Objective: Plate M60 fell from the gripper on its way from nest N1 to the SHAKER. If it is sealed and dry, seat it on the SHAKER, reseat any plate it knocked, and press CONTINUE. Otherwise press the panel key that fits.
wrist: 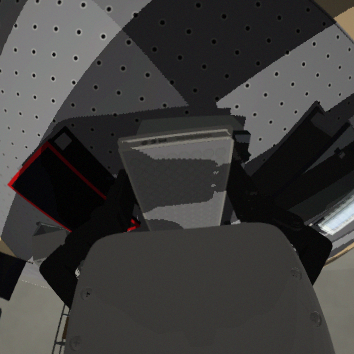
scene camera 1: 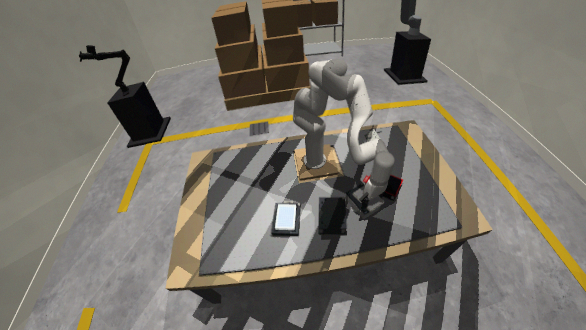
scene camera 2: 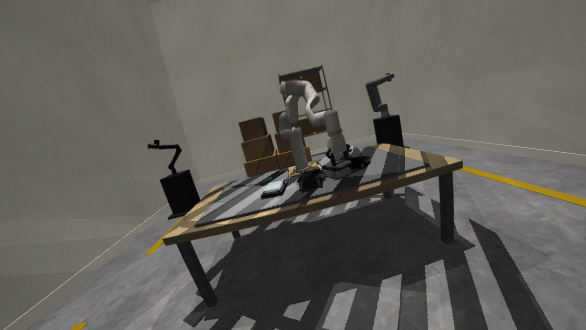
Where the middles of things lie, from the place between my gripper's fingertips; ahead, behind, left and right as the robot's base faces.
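Here's how my gripper sits: it's 3 cm to the left of the shaker [wrist: 241,137], 3 cm past it, and 4 cm above it.
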